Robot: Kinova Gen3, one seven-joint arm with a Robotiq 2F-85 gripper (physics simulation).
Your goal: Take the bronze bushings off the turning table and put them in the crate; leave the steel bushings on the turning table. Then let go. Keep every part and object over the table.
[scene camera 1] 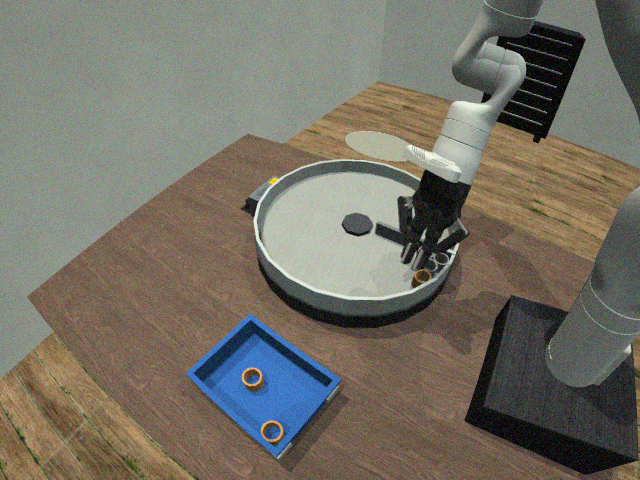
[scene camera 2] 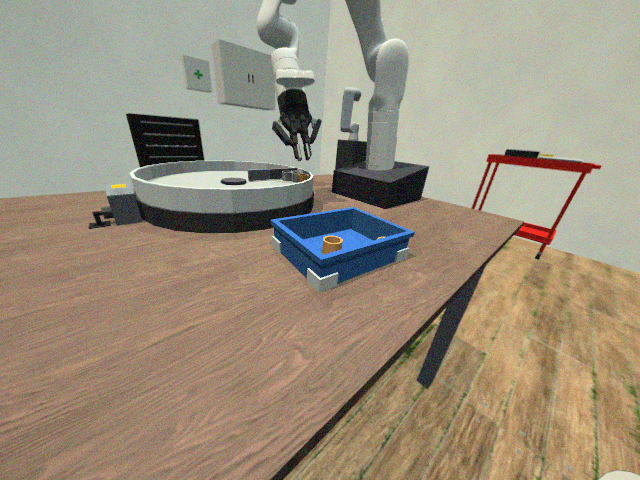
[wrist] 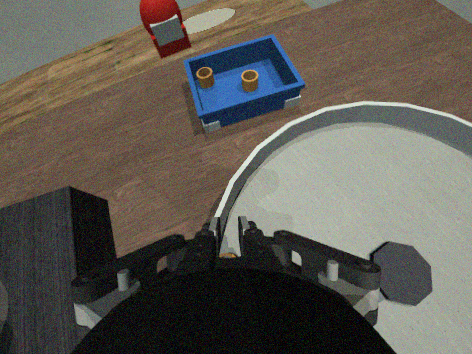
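Pixels of known places: gripper, fingertip midpoint: (scene camera 1: 410, 266) (scene camera 2: 304, 159) (wrist: 229, 227); arm's base, link origin: (scene camera 1: 571, 360) (scene camera 2: 379, 167).
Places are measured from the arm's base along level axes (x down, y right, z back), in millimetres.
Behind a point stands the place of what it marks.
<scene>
The turning table (scene camera 1: 310, 253) {x 45, y 37, z -496 mm} (scene camera 2: 206, 198) {x 31, y -15, z -576 mm} (wrist: 350, 175) {x 45, y 36, z -475 mm} is a round, pale, walled tray. A bronze bushing (scene camera 1: 420, 285) (scene camera 2: 303, 176) {x 22, y 55, z -293 mm} (wrist: 228, 255) {x 19, y 56, z -291 mm} stands in it near the wall, with two steel bushings (scene camera 1: 440, 253) {x 20, y 139, z -269 mm} (scene camera 2: 290, 175) {x 28, y 110, z -296 mm} close beside it. The blue crate (scene camera 1: 295, 347) {x 47, y -147, z -417 mm} (scene camera 2: 367, 262) {x 79, y -287, z -450 mm} (wrist: 250, 112) {x 82, y -150, z -420 mm} holds two bronze bushings, one (scene camera 1: 253, 388) {x 77, y -231, z -445 mm} (scene camera 2: 331, 248) {x 75, y -228, z -467 mm} (wrist: 250, 87) {x 81, y -204, z -448 mm} nearer its middle and one (scene camera 1: 262, 430) {x 68, y -282, z -393 mm} (scene camera 2: 381, 237) {x 67, y -262, z -378 mm} (wrist: 206, 82) {x 78, y -260, z -377 mm} in a corner. My gripper (scene camera 1: 413, 257) {x -25, y 36, z -308 mm} (scene camera 2: 303, 153) {x -25, y 36, z -308 mm} (wrist: 229, 227) {x -25, y 36, z -308 mm} is slightly open and empty, above the turning table near these bushings. The steel ones are hidden in the wrist view.
A dark bar (scene camera 1: 388, 232) {x 25, y 147, z -380 mm} (scene camera 2: 261, 175) {x 29, y 146, z -372 mm} reaches from near the dark hub (scene camera 1: 357, 223) {x 36, y 151, z -449 mm} (scene camera 2: 233, 180) {x 37, y 145, z -455 mm} (wrist: 402, 274) {x 37, y 155, z -449 mm} towards the bushings. A grey box (scene camera 1: 261, 193) {x 39, y 138, z -685 mm} (scene camera 2: 124, 205) {x 60, y 113, z -686 mm} adjoins the turning table. The black arm base (scene camera 1: 542, 413) {x 6, y -103, z -38 mm} (scene camera 2: 382, 186) {x 35, y -97, z -122 mm} stands at the other side.
</scene>
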